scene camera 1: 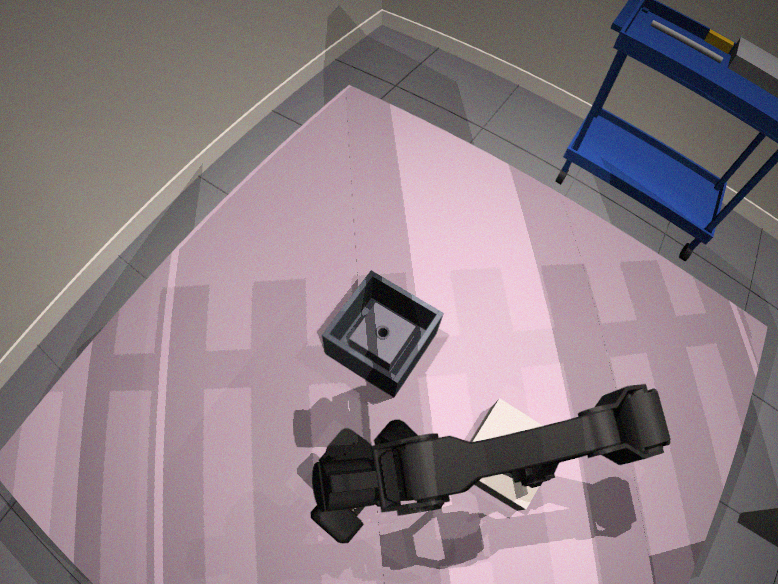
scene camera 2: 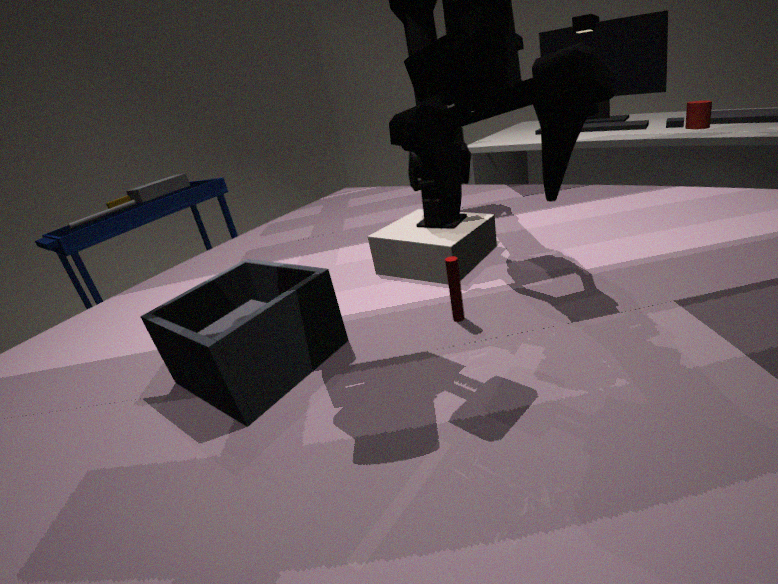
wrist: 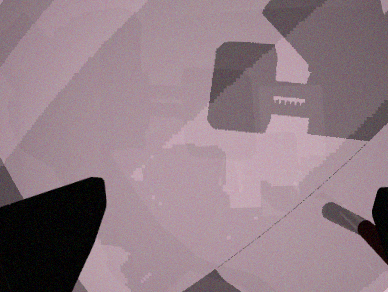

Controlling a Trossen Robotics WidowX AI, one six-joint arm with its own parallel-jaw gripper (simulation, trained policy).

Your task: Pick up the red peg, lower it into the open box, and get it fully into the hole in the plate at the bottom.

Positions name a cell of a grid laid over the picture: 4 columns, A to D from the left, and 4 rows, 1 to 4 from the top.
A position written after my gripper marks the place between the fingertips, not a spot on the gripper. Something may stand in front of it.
Observation:
In view: my gripper (scene camera 2: C2), a dark box (scene camera 2: B3) and a grey plate (scene camera 1: B3).
The dark box is seen too in scene camera 1 (scene camera 1: B2). The grey plate also shows in scene camera 2 (scene camera 2: B3). My gripper also shows in scene camera 1 (scene camera 1: B4) and in the wrist view (wrist: C3). The wrist view does not show the dark box: it is out of frame. The wrist view misses the grey plate: it is out of frame.

